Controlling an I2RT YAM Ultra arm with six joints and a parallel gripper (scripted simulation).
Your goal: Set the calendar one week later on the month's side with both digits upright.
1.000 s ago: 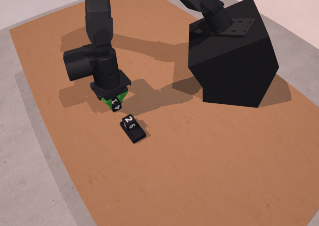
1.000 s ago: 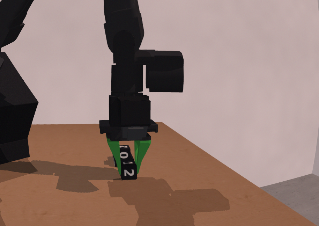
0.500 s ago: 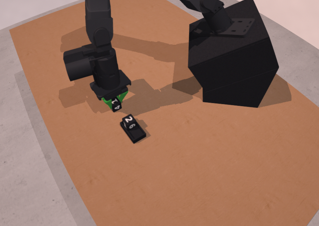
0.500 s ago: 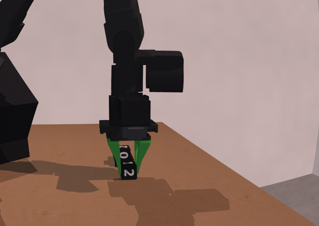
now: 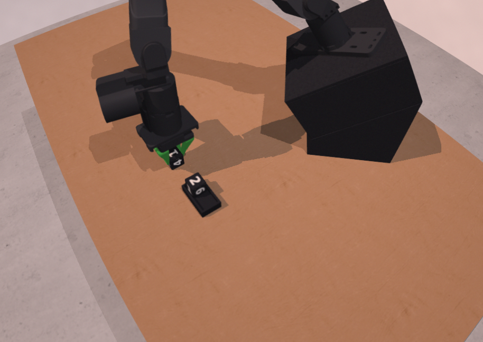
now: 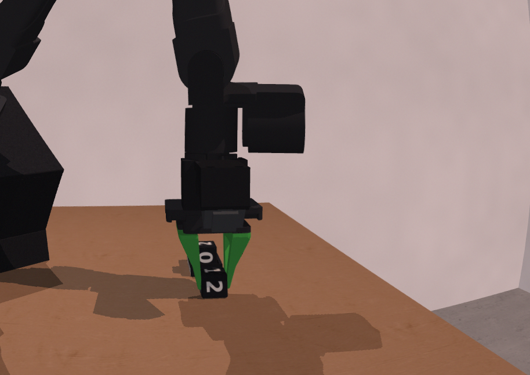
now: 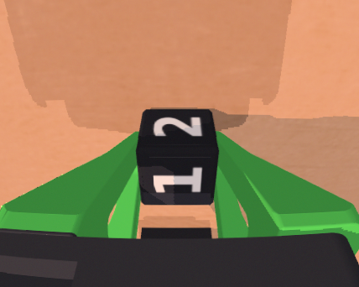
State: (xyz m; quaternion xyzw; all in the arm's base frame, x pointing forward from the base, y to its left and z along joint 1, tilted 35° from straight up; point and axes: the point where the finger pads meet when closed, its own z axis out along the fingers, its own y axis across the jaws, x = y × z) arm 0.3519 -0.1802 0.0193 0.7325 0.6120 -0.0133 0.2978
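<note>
Right now the black tray is 100 mm to the left of my hand, 30 mm ahead of it and 10 mm below it.
</note>
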